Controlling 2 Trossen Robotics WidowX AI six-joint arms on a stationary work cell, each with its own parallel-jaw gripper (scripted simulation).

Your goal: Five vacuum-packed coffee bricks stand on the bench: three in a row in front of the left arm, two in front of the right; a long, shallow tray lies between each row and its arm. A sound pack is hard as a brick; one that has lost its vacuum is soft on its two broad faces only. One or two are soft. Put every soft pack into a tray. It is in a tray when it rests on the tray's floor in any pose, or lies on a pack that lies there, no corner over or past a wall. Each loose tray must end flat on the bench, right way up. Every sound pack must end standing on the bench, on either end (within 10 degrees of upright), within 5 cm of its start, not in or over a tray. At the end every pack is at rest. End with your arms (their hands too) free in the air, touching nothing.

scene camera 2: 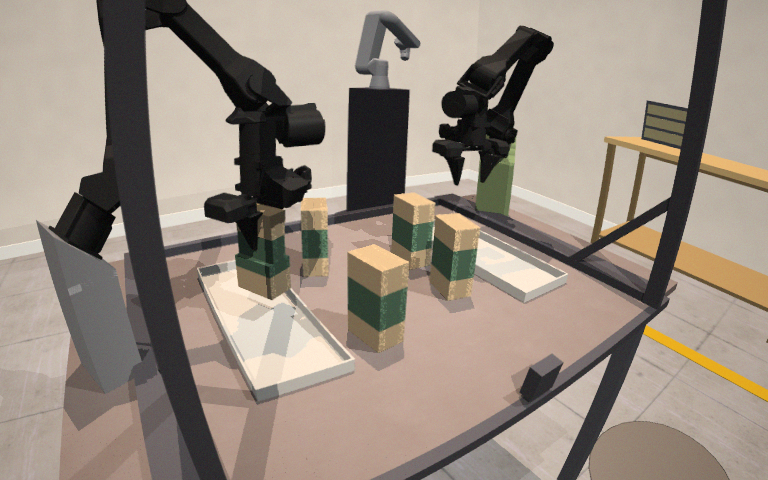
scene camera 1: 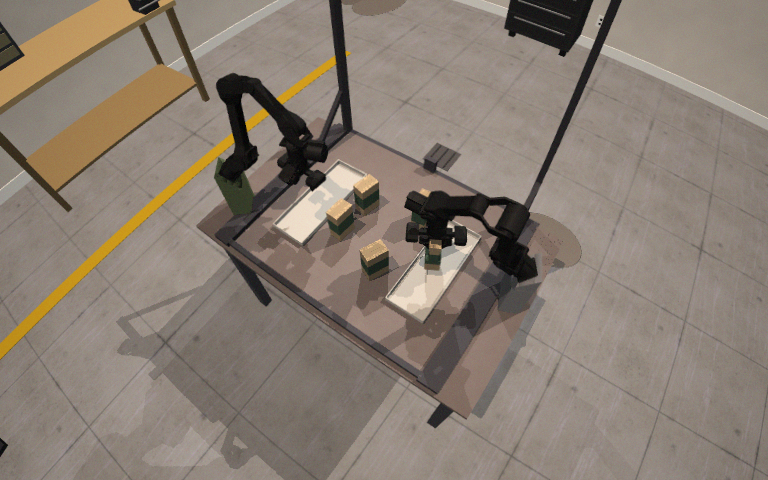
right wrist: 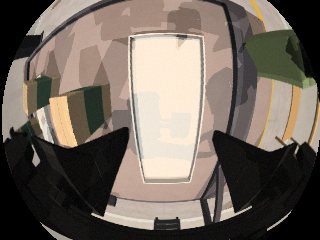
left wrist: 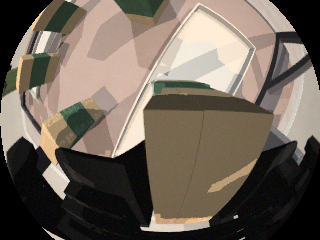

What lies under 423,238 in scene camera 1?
My left gripper.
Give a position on a green block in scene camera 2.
494,195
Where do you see a white tray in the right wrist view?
166,70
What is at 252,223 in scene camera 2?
My left gripper.
